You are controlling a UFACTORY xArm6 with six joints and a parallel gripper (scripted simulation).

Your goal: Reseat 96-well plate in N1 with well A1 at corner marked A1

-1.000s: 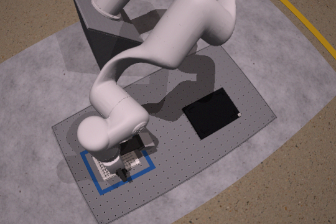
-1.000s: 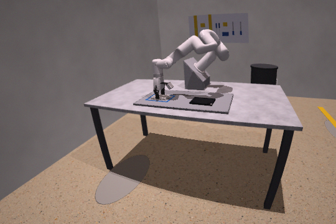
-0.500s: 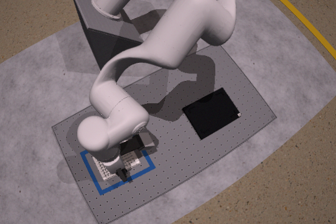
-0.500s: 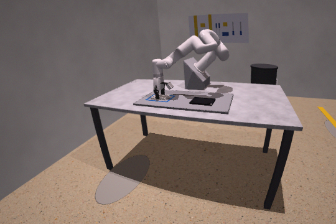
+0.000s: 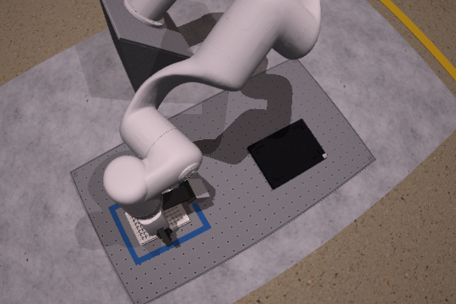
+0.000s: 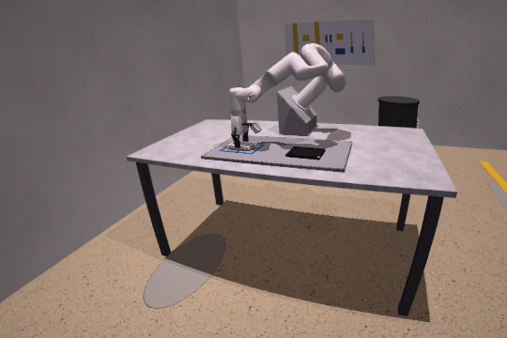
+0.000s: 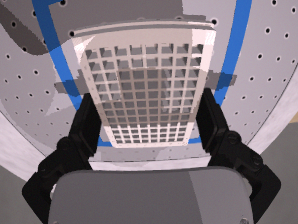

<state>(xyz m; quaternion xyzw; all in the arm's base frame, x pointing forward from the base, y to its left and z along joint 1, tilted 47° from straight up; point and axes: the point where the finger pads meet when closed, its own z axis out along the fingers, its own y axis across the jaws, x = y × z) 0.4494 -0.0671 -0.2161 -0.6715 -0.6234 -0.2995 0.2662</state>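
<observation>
The black plate nest N1 is 20 mm ahead of my hand, 350 mm to the left of it and 20 mm below it. The rest, counted from my hand: white A1 mark: 80 mm ahead, 420 mm to the left, 10 mm below; white 96-well plate: 10 mm below.
</observation>
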